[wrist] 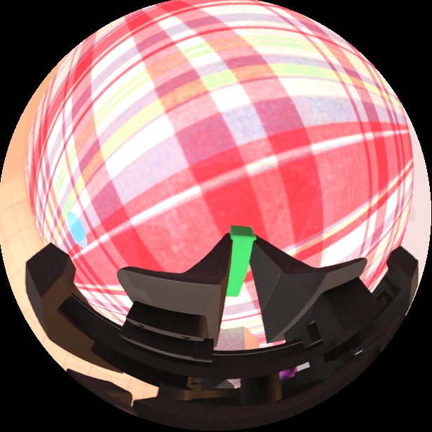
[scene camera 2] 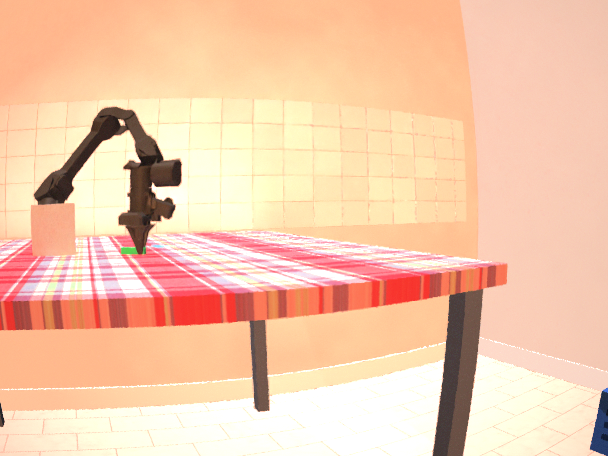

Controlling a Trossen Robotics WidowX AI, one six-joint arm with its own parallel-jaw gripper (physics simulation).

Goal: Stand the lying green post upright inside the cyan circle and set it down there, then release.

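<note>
The green post lies flat on the table, its long side level in the scene view. My gripper points straight down and is shut on the post near one end, with a fingertip on each side of it. In the scene view the fingers hide part of the post. The cyan circle is a flat mark on the cloth. It lies apart from the post, at the left side of the wrist view and just right of and beyond the fingertips in the scene view.
The arm's base stands on a pale pink block at the left of the table. The table has a red and white plaid top. A tiled wall rises behind it. A blue object is on the floor at the far right.
</note>
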